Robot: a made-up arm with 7 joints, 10 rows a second.
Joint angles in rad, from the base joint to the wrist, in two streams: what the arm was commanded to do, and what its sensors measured. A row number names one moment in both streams.
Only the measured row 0 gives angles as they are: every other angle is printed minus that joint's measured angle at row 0.
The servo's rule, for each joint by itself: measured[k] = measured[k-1] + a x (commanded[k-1-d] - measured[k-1]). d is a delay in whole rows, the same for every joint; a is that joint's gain. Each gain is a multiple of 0.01, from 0.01 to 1. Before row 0 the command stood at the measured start. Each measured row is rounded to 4 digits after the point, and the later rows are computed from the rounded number. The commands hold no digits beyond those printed.
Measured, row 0:
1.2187, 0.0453, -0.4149, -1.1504, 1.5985, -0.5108, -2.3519
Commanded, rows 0 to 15:
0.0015, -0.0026, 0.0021, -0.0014, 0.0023, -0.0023, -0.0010
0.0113, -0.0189, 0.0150, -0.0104, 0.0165, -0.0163, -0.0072
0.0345, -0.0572, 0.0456, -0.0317, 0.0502, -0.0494, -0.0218
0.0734, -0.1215, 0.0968, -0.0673, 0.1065, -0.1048, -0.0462
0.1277, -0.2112, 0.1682, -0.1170, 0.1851, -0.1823, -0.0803
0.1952, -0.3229, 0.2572, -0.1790, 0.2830, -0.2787, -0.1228
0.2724, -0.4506, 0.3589, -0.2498, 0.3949, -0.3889, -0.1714
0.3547, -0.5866, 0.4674, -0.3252, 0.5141, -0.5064, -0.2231
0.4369, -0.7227, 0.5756, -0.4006, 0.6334, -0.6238, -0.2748
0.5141, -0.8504, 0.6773, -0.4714, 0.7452, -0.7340, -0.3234
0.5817, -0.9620, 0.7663, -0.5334, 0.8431, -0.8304, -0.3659
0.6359, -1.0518, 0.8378, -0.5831, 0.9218, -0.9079, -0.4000
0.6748, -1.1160, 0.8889, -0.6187, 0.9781, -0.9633, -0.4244
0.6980, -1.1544, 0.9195, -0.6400, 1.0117, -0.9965, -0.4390
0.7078, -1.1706, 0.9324, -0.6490, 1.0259, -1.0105, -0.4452
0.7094, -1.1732, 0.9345, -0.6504, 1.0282, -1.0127, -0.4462
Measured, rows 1 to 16:
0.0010, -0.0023, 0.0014, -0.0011, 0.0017, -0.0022, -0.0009
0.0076, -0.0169, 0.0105, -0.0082, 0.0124, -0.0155, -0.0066
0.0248, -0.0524, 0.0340, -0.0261, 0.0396, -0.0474, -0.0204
0.0559, -0.1132, 0.0761, -0.0574, 0.0878, -0.1014, -0.0439
0.1019, -0.1994, 0.1378, -0.1027, 0.1579, -0.1774, -0.0770
0.1616, -0.3081, 0.2178, -0.1607, 0.2480, -0.2726, -0.1187
0.2325, -0.4335, 0.3123, -0.2284, 0.3538, -0.3819, -0.1667
0.3107, -0.5682, 0.4162, -0.3020, 0.4692, -0.4989, -0.2180
0.3915, -0.7042, 0.5230, -0.3769, 0.5874, -0.6163, -0.2697
0.4700, -0.8329, 0.6264, -0.4487, 0.7010, -0.7269, -0.3186
0.5415, -0.9465, 0.7201, -0.5131, 0.8033, -0.8242, -0.3616
0.6019, -1.0392, 0.7990, -0.5663, 0.8886, -0.9029, -0.3965
0.6486, -1.1068, 0.8592, -0.6061, 0.9530, -0.9597, -0.4219
0.6802, -1.1487, 0.8996, -0.6319, 0.9953, -0.9943, -0.4375
0.6979, -1.1680, 0.9216, -0.6449, 1.0173, -1.0095, -0.4445
0.7053, -1.1726, 0.9302, -0.6491, 1.0251, -1.0125, -0.4460
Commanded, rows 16 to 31:
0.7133, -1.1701, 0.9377, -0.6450, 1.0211, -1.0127, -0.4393
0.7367, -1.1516, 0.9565, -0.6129, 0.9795, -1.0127, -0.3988
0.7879, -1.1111, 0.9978, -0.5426, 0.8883, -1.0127, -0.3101
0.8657, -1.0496, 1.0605, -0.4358, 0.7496, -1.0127, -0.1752
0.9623, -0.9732, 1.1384, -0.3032, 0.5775, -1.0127, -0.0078
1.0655, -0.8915, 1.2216, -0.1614, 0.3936, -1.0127, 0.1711
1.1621, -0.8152, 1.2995, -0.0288, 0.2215, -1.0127, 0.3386
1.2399, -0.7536, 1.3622, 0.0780, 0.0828, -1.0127, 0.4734
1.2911, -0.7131, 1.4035, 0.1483, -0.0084, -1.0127, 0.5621
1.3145, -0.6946, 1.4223, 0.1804, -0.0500, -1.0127, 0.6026
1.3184, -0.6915, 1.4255, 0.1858, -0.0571, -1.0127, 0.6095
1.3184, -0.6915, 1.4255, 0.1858, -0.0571, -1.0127, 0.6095
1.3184, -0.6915, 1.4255, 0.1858, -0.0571, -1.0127, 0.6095
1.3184, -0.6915, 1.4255, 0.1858, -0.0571, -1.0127, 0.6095
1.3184, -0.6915, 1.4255, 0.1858, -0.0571, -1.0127, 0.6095
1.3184, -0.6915, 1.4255, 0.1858, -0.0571, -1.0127, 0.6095
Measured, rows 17 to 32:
0.7104, -1.1704, 0.9352, -0.6460, 1.0222, -1.0127, -0.4399
0.7272, -1.1539, 0.9495, -0.6208, 0.9915, -1.0127, -0.4025
0.7660, -1.1162, 0.9819, -0.5614, 0.9172, -1.0127, -0.3184
0.8298, -1.0576, 1.0346, -0.4659, 0.7965, -1.0127, -0.1881
0.9146, -0.9833, 1.1041, -0.3422, 0.6388, -1.0127, -0.0240
1.0112, -0.9025, 1.1828, -0.2048, 0.4623, -1.0127, 0.1535
1.1078, -0.8257, 1.2610, -0.0710, 0.2889, -1.0127, 0.3219
1.1923, -0.7623, 1.3288, 0.0422, 0.1405, -1.0127, 0.4598
1.2555, -0.7190, 1.3788, 0.1228, 0.0333, -1.0127, 0.5529
1.2933, -0.6975, 1.4079, 0.1666, -0.0267, -1.0127, 0.5981
1.3094, -0.6922, 1.4197, 0.1812, -0.0486, -1.0127, 0.6085
1.3152, -0.6916, 1.4236, 0.1847, -0.0547, -1.0127, 0.6094
1.3172, -0.6915, 1.4249, 0.1855, -0.0564, -1.0127, 0.6095
1.3180, -0.6915, 1.4253, 0.1857, -0.0569, -1.0127, 0.6095
1.3183, -0.6915, 1.4254, 0.1858, -0.0570, -1.0127, 0.6095
1.3184, -0.6915, 1.4255, 0.1858, -0.0571, -1.0127, 0.6095

